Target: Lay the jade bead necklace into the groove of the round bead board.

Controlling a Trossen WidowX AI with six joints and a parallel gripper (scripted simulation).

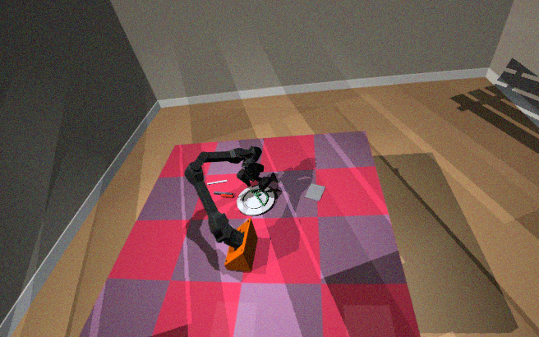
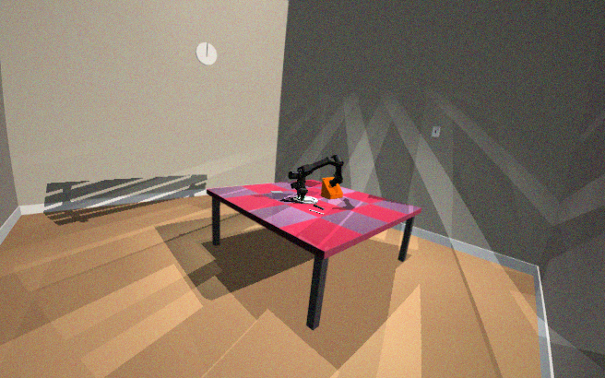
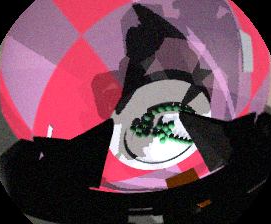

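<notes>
My gripper tip is now 6 cm past the round white bead board and 1 cm above it. The rest, counted from my gripper tip: red-handled tool: 2 cm behind, 18 cm to the left, 1 cm below; flat grey pad: 3 cm behind, 31 cm to the right, 2 cm below; thin white rod: 9 cm ahead, 25 cm to the left, 2 cm below.
</notes>
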